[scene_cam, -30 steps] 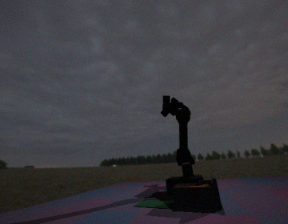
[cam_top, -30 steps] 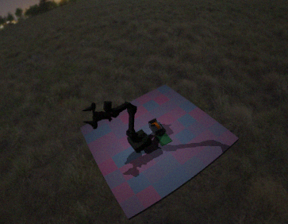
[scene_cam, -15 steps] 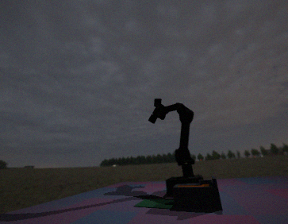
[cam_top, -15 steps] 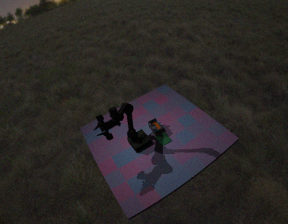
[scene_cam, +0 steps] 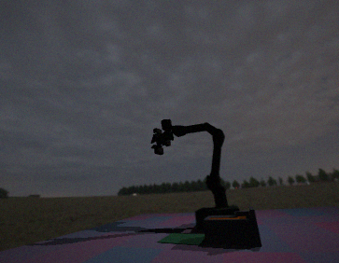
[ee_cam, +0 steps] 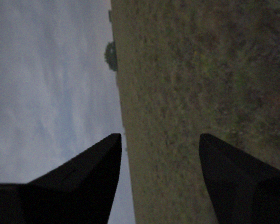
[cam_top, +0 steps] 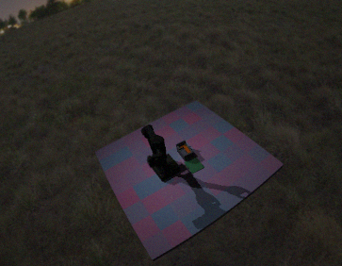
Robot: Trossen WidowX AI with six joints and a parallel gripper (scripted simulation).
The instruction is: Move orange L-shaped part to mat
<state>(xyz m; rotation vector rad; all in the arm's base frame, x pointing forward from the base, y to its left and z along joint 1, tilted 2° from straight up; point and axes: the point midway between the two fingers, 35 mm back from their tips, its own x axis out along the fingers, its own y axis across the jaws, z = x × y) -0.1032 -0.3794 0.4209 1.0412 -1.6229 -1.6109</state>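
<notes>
My gripper tip is 40 cm short of the orange L-shaped part, 46 cm to the right of it and 42 cm above it. The rest, counted from my gripper tip: green mat 38 cm ahead, 30 cm to the left, 49 cm below.
</notes>
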